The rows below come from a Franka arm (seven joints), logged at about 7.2 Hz.
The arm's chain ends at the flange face. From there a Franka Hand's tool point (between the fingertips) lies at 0.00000 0.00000 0.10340 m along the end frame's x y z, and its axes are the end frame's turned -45 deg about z.
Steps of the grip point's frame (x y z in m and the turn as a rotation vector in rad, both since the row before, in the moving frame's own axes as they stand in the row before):
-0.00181, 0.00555, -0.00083, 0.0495, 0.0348, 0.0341
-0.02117, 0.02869, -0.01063, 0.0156, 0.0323, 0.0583
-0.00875, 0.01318, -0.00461, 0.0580, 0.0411, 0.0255
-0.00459, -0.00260, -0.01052, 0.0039, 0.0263, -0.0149
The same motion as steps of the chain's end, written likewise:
0.00361, 0.01138, -0.00064, 0.0596, -0.0104, 0.0341
0.00400, 0.03872, -0.01056, 0.0339, 0.0118, 0.0583
0.00427, 0.02276, -0.00435, 0.0701, -0.0120, 0.0255
-0.00671, 0.00363, -0.01048, 0.0214, 0.0158, -0.0149

